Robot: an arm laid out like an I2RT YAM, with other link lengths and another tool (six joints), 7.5 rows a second.
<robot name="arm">
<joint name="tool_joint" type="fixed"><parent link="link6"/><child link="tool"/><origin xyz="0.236 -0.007 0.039" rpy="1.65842 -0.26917 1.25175"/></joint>
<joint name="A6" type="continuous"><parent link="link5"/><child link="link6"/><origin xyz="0.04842 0 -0.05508"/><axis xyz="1 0 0"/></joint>
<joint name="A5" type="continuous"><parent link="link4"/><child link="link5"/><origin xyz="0.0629 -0.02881 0.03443"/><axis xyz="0 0 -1"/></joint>
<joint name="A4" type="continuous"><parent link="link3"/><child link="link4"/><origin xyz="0.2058 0.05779 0.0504"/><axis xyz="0 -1 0"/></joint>
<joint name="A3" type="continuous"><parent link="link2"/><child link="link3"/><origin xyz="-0.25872 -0.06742 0"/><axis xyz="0 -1 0"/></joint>
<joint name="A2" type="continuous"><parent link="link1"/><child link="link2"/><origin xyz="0.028 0.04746 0.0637"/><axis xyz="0 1 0"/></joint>
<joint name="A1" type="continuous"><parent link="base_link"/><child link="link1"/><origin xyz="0 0 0.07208"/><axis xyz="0 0 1"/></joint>
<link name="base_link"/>
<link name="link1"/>
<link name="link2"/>
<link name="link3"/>
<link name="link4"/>
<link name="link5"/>
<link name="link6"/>
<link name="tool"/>
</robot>
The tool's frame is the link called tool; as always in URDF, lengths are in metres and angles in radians. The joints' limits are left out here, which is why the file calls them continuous.
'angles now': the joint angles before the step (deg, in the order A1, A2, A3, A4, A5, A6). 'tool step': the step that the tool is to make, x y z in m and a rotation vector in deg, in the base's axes. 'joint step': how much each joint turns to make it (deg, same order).
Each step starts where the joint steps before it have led.
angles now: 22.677 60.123 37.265 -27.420 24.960 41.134
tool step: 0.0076 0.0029 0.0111 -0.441 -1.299 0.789
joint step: -0.007 0.173 1.395 0.365 0.173 -1.319
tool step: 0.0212 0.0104 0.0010 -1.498 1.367 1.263
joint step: -0.005 7.004 4.568 1.307 -0.179 -1.676
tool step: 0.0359 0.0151 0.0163 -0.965 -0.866 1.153
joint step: 0.018 7.837 7.809 1.230 0.186 -1.831
